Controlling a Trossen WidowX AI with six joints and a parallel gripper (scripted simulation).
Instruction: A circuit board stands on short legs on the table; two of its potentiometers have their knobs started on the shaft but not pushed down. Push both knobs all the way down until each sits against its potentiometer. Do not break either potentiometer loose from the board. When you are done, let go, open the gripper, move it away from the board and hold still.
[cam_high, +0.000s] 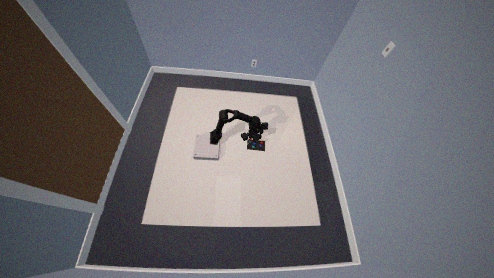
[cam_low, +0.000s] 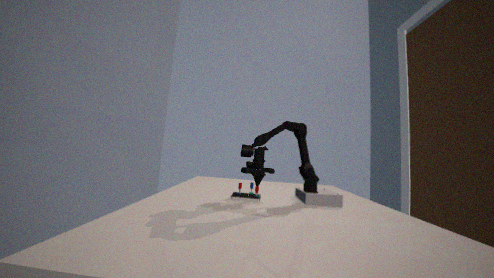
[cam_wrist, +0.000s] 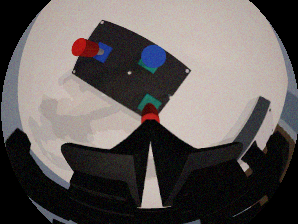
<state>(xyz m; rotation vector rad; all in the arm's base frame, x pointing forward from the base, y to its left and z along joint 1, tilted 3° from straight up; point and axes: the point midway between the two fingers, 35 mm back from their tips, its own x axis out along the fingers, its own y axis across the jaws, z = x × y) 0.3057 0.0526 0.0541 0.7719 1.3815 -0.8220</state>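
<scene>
Now: gripper tip 2 cm above the red knob. From my gripper tip the other things lie so: blue knob: 3 cm ahead, 5 cm to the right, 1 cm below.
</scene>
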